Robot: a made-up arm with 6 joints. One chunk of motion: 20 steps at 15 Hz.
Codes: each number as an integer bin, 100 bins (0 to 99) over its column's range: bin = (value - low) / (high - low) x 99, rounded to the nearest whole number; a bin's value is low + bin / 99 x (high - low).
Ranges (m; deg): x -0.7..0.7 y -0.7..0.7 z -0.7..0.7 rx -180..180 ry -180..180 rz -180..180
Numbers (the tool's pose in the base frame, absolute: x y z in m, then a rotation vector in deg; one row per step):
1: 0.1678 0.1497 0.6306 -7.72 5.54 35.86
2: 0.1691 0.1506 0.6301 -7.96 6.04 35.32
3: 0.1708 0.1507 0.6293 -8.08 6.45 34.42
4: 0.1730 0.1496 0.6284 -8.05 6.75 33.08
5: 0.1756 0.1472 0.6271 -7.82 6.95 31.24
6: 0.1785 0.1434 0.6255 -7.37 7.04 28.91
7: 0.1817 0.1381 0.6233 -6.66 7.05 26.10
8: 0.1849 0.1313 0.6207 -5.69 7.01 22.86
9: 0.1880 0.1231 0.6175 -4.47 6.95 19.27
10: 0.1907 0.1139 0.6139 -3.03 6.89 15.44
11: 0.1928 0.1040 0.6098 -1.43 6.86 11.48
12: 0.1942 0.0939 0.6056 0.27 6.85 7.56
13: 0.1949 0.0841 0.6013 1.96 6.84 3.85
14: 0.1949 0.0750 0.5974 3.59 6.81 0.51
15: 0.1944 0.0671 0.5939 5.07 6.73 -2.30
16: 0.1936 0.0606 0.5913 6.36 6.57 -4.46
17: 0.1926 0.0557 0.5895 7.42 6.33 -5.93
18: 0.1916 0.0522 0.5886 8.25 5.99 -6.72
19: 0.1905 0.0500 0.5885 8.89 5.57 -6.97
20: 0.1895 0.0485 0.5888 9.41 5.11 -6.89
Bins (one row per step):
1: 61 60 94 47 51 59
2: 61 60 94 47 51 59
3: 62 60 94 47 51 59
4: 62 60 94 47 51 59
5: 62 60 94 47 51 58
6: 62 60 94 47 51 57
7: 62 59 94 48 51 57
8: 63 59 93 48 51 56
9: 63 58 93 48 51 55
10: 63 58 93 49 51 54
11: 63 57 93 49 51 53
12: 63 56 92 50 51 52
13: 63 55 92 50 51 51
14: 63 55 92 50 51 50
15: 63 54 91 51 51 49
16: 63 54 91 51 51 48
17: 63 53 91 52 51 48
18: 63 53 91 52 51 48
19: 63 53 91 52 51 48
20: 63 53 91 52 51 48

